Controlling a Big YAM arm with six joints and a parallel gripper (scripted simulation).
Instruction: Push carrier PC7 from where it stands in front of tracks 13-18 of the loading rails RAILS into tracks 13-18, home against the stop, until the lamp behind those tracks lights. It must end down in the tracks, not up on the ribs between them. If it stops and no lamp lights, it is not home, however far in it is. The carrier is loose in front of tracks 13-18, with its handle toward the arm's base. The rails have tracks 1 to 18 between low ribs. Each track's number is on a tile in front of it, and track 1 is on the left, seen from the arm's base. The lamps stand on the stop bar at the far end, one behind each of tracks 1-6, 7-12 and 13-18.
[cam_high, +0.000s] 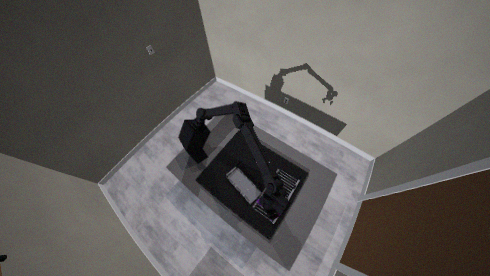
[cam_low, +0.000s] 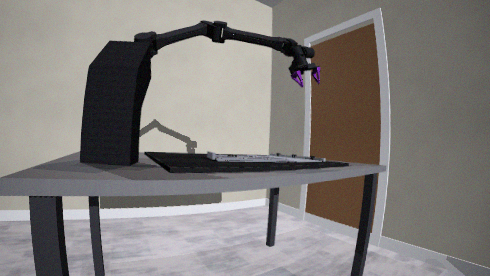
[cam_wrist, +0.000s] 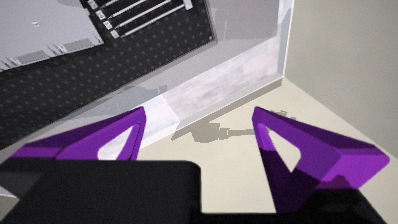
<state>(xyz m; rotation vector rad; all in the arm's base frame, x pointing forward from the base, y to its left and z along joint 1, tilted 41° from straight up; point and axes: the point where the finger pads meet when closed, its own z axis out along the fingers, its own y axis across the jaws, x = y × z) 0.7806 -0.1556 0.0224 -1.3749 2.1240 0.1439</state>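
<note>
Now: hand 350 mm above the carrier PC7, 280 mm past it and 60 mm to the right of it.
</note>
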